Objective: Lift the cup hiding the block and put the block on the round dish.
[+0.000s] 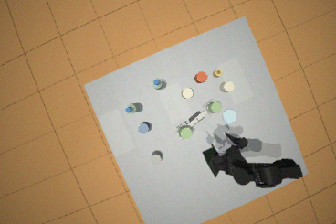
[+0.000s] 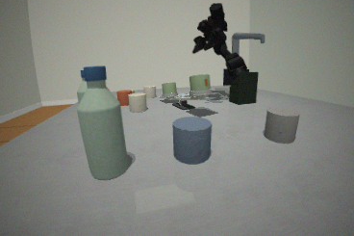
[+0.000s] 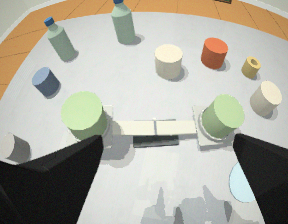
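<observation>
Now: the teal block 190 mm below my gripper tip, 110 mm to the right of it and 110 mm ahead of it. From my gripper tip the other things lie so: white balance: 210 mm below, 90 mm ahead, 20 mm to the left; then orange cylinder: 310 mm ahead, 200 mm below, 140 mm to the right; then pale blue round dish: 230 mm below, 200 mm to the right, 20 mm behind.
</observation>
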